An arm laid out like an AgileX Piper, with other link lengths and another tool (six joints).
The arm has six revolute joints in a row. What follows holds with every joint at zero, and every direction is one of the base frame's. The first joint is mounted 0.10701 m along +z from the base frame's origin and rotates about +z. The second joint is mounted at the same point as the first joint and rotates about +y. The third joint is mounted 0.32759 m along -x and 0.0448 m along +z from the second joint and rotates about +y. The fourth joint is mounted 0.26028 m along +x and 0.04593 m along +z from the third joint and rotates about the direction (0.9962, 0, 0.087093). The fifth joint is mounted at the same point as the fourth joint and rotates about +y. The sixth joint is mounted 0.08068 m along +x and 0.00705 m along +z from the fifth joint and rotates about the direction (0.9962, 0, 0.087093). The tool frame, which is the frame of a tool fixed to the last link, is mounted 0.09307 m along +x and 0.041 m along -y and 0.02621 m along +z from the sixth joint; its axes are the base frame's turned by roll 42.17, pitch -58.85 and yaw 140.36 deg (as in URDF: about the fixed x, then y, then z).
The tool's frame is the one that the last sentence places.
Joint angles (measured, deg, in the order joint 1, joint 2, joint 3, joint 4, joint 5, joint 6), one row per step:
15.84, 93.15, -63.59, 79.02, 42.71, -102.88
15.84, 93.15, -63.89, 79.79, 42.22, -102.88
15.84, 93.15, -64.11, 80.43, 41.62, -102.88
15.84, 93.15, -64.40, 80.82, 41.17, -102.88
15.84, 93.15, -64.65, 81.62, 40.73, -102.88
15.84, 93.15, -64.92, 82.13, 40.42, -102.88
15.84, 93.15, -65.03, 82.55, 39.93, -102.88
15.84, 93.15, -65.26, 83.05, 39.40, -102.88
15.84, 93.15, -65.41, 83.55, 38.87, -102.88
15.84, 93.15, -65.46, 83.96, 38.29, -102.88
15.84, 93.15, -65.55, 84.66, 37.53, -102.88
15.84, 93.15, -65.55, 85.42, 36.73, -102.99
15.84, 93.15, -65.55, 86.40, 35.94, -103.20
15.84, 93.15, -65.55, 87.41, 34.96, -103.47
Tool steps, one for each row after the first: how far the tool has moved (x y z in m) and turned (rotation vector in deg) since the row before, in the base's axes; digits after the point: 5 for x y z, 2 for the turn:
0.00241, -0.00079, 0.00312, 0.59, -0.24, -0.76
0.00235, -0.00112, 0.00234, 0.42, -0.22, -0.80
0.00196, -0.00078, 0.00248, 0.27, -0.30, -0.56
0.00210, -0.00083, 0.00280, 0.62, -0.15, -0.72
0.00163, -0.00054, 0.00255, 0.42, -0.21, -0.48
0.00160, -0.00105, 0.00125, 0.24, -0.12, -0.61
0.00198, -0.00109, 0.00218, 0.33, -0.22, -0.68
0.00178, -0.00117, 0.00161, 0.30, -0.13, -0.68
0.00160, -0.00135, 0.00075, 0.18, -0.07, -0.69
0.00222, -0.00182, 0.00135, 0.39, -0.06, -0.97
0.00210, -0.00197, 0.00081, 0.34, -0.04, -0.99
0.00215, -0.00201, 0.00110, 0.48, -0.05, -1.03
0.00249, -0.00251, 0.00105, 0.40, -0.10, -1.20

